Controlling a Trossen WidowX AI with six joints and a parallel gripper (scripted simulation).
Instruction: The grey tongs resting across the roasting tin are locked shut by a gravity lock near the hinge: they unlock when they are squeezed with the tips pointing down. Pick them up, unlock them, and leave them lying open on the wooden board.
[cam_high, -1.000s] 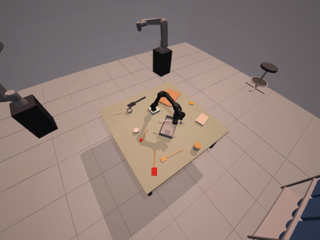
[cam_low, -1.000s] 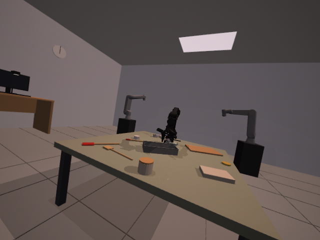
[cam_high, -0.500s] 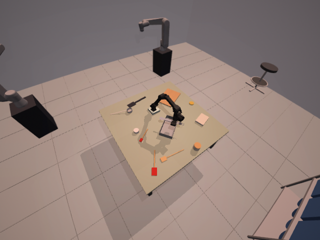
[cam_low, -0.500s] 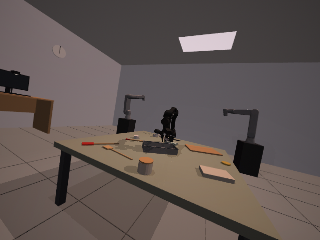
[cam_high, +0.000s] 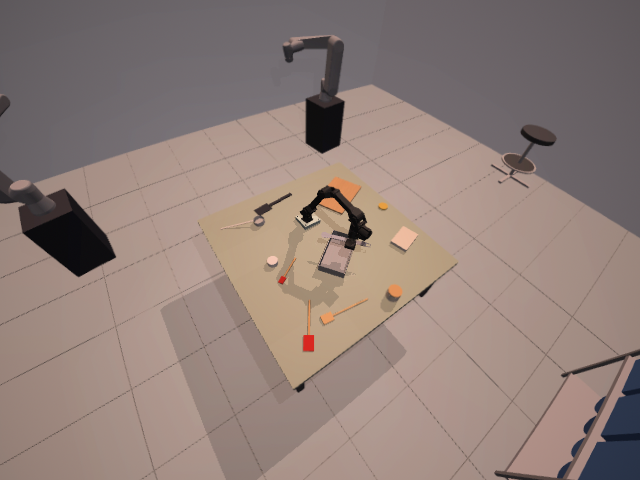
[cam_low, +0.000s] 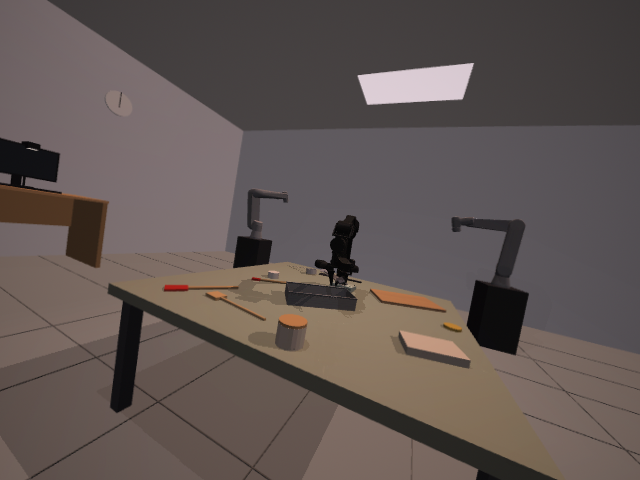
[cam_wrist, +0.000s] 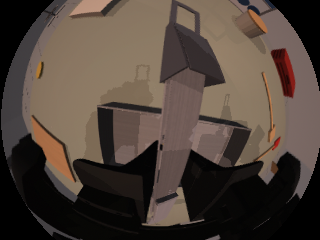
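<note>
My gripper tip is 70 mm above the roasting tin, 60 mm to the left of it and 30 mm past it. Round my gripper tip: white puck: 420 mm to the right, 260 mm behind, 80 mm below; pale board: 380 mm to the left, 170 mm ahead, 90 mm below; lidded pot: 390 mm ahead, 60 mm below, 20 mm to the right.
</note>
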